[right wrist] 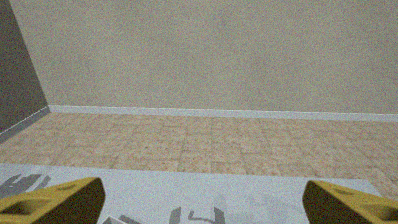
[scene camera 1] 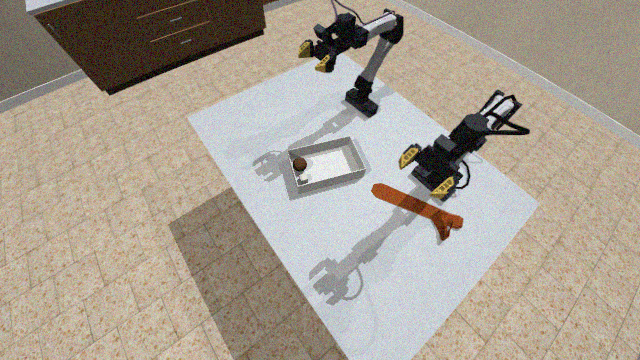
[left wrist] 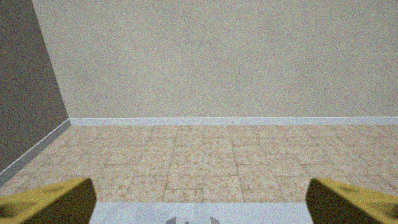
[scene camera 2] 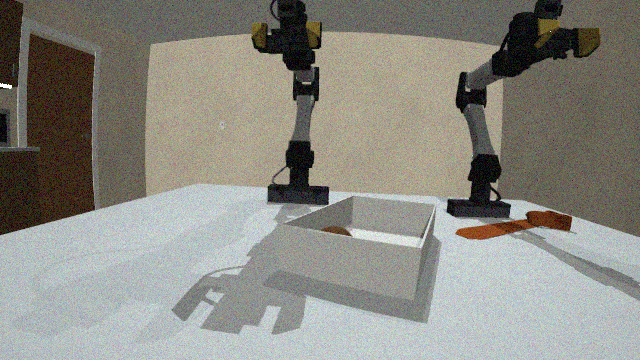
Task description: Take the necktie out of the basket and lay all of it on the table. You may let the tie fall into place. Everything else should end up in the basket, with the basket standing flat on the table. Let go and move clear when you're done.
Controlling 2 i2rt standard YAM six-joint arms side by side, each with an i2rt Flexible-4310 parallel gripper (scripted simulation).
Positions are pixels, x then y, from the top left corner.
Scene:
The left gripper shows in scene camera 1 (415,181), in the left wrist view (200,188) and in scene camera 2 (579,27); in the right wrist view it is out of frame. The right gripper shows in the right wrist view, in scene camera 1 and in scene camera 2 (283,25); in the left wrist view it is out of frame. The same spot on the right gripper: (right wrist: 87,193) is (scene camera 1: 317,65). The same spot on an orange necktie: (scene camera 2: 550,219) is (scene camera 1: 441,226).

